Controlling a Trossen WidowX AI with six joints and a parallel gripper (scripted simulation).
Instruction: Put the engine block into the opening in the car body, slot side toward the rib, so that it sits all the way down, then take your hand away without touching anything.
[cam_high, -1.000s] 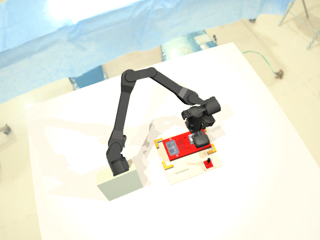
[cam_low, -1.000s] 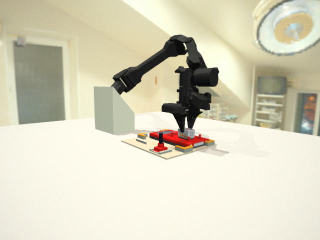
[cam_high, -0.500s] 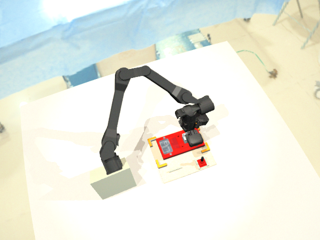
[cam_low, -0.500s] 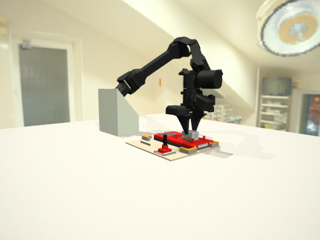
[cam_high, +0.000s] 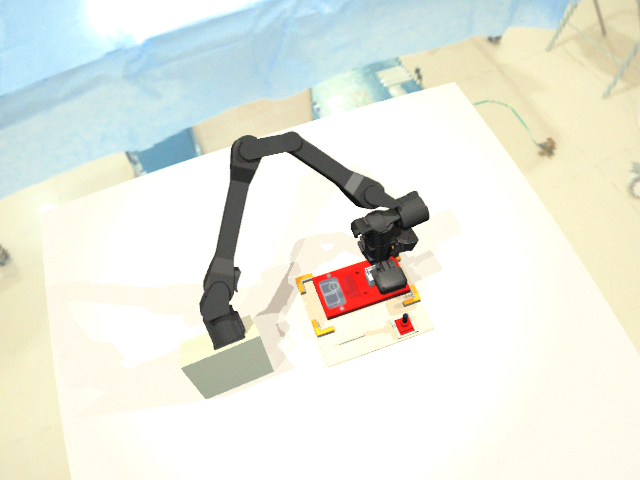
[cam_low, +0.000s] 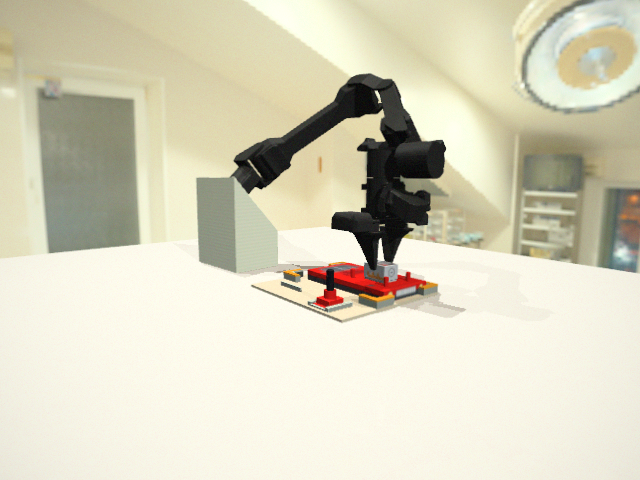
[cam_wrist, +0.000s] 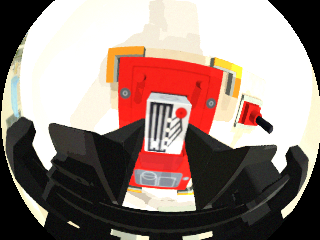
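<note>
Right now the engine block is 10 mm below my gripper tip. Also, from my gripper tip: black post: 130 mm to the right, 10 mm below.
</note>
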